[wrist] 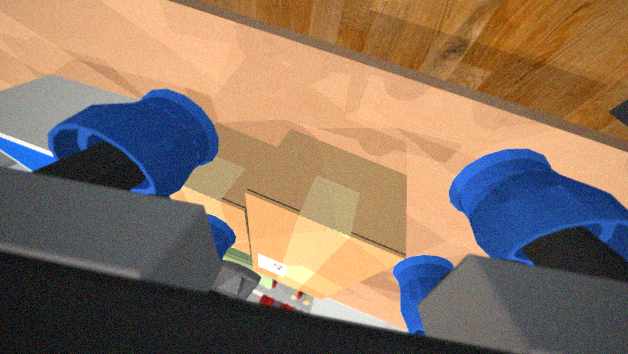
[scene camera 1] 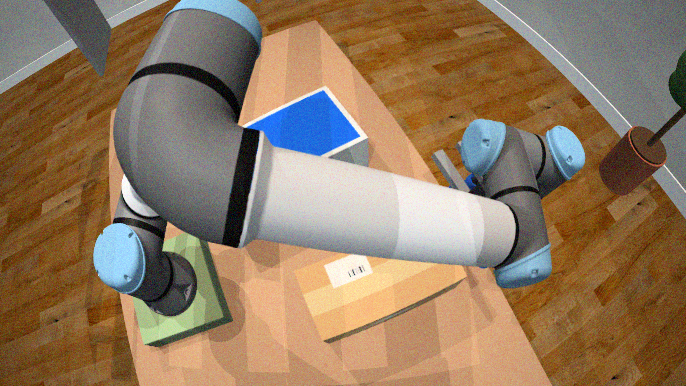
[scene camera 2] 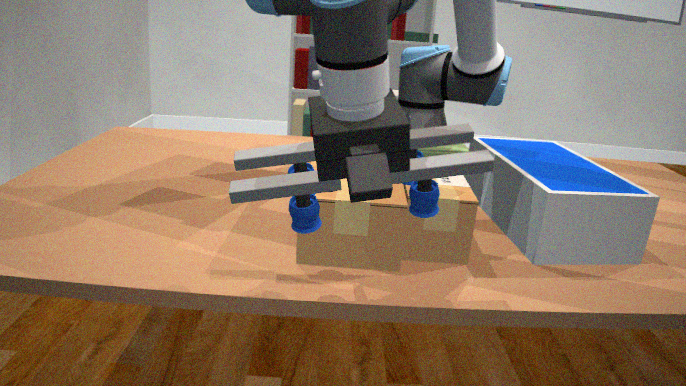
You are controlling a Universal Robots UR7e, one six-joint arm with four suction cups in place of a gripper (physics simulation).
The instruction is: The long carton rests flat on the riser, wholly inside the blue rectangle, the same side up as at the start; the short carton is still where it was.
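Frame: origin at the arm's base, x ahead, y left, z up, level; centimetres.
Seen in the pictures: end effector, tool point: point(wrist: 321, 214); arm's base, origin of the base link: point(wrist: 240, 269) point(scene camera 1: 169, 284).
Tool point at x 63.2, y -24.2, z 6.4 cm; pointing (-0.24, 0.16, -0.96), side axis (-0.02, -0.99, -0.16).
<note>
Pixels of each thing's top centre, then the offset from my tool point to it.
- long carton, middle of its top: point(wrist: 298, 267) point(scene camera 2: 355, 169) point(scene camera 1: 382, 276) dx -21.0, dy +2.2, dz -2.6 cm
- short carton, middle of its top: point(wrist: 212, 223) point(scene camera 2: 436, 182) dx -15.6, dy +14.5, dz -2.6 cm
- grey riser, middle of its top: point(scene camera 2: 552, 161) point(scene camera 1: 276, 142) point(wrist: 106, 210) dx -24.7, dy +39.7, dz -0.9 cm
- blue rectangle, middle of its top: point(scene camera 2: 552, 161) point(scene camera 1: 276, 142) point(wrist: 106, 210) dx -24.7, dy +39.7, dz -0.9 cm
The long carton point(scene camera 1: 380, 305) point(scene camera 2: 380, 240) point(wrist: 350, 260) lies flat on the table, label and tape up. The short carton point(scene camera 2: 440, 245) point(wrist: 250, 155) stands close beside it; in scene camera 1 the forearm hides it. The grey riser point(scene camera 1: 357, 151) point(scene camera 2: 595, 230) point(wrist: 60, 100) stands apart from them, the blue rectangle point(scene camera 1: 320, 120) point(scene camera 2: 560, 165) point(wrist: 25, 152) on its top bare where it shows. My gripper point(scene camera 2: 364, 205) point(wrist: 335, 210) is open, its four blue cups off and holding nothing. It overlaps the cartons in scene camera 2; its exact height over them is hard to tell.
A green block point(scene camera 1: 207, 312) point(scene camera 2: 442, 149) under the arm's base stands behind the cartons. The forearm point(scene camera 1: 350, 205) passes over the cartons and hides part of the riser in scene camera 1. A bookshelf point(scene camera 2: 290, 75) stands beyond the table, and a plant pot point(scene camera 1: 632, 162) stands on the floor.
</note>
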